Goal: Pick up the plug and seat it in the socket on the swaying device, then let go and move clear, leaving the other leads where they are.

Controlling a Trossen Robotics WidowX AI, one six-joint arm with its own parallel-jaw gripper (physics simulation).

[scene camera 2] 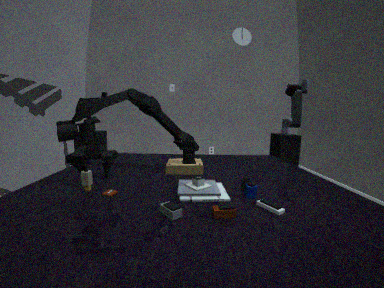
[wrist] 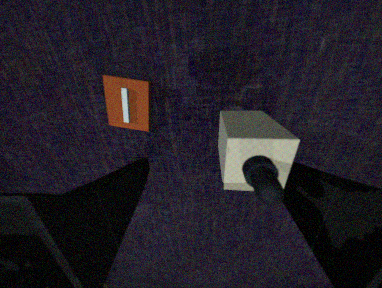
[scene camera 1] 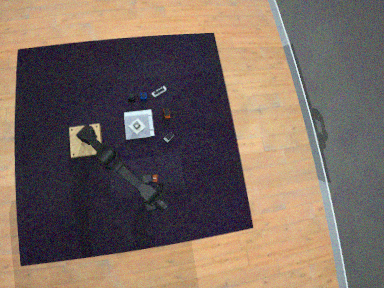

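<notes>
The plug [scene camera 2: 86,178] [wrist: 247,145] is a cream block with a dark stub on top, standing upright on the dark carpet. My gripper [scene camera 2: 92,171] [wrist: 205,161] [scene camera 1: 156,199] is open and empty, just above the plug, with the fingers astride it. In the wrist view the plug is close to the right finger. In the overhead view the gripper hides the plug. The device [scene camera 1: 146,131] [scene camera 2: 186,190] is a grey-white slab near the carpet's middle. Its socket block [scene camera 1: 136,125] [scene camera 2: 198,181] sits on top, far from the gripper.
A flat orange plate [wrist: 135,102] [scene camera 2: 110,192] [scene camera 1: 154,178] lies beside the plug. Other leads surround the device: black [scene camera 1: 131,97], blue [scene camera 1: 143,96] [scene camera 2: 250,191], white [scene camera 1: 159,91] [scene camera 2: 270,206], orange [scene camera 1: 167,113] [scene camera 2: 223,211], grey [scene camera 1: 168,136] [scene camera 2: 171,210]. A wooden base [scene camera 1: 75,148] [scene camera 2: 183,168] carries the arm.
</notes>
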